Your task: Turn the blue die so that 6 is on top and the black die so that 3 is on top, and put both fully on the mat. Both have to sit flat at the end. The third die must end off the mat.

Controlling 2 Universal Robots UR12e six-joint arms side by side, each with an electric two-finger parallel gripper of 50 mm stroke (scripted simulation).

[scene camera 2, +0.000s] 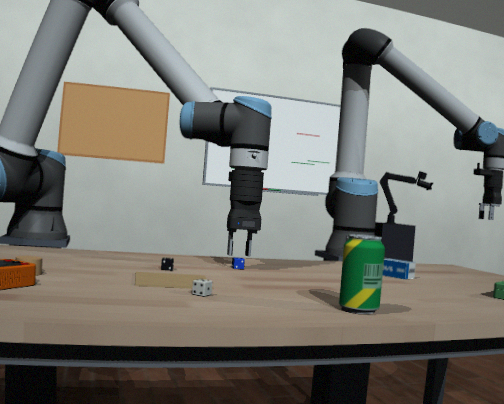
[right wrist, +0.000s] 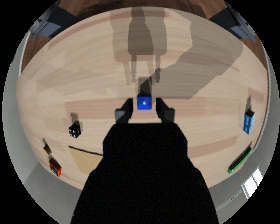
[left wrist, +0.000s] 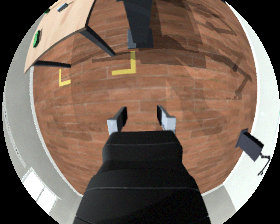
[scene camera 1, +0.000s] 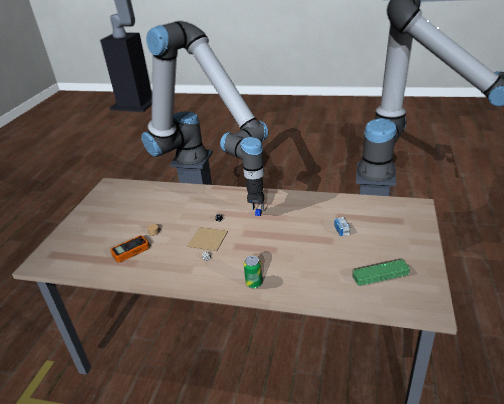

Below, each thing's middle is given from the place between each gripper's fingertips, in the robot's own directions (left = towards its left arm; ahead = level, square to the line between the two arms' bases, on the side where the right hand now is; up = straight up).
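Right hand (scene camera 2: 238,255): 5 cm above tan mat (scene camera 2: 147,279), 22 cm short of it, 17 cm to the left of it.
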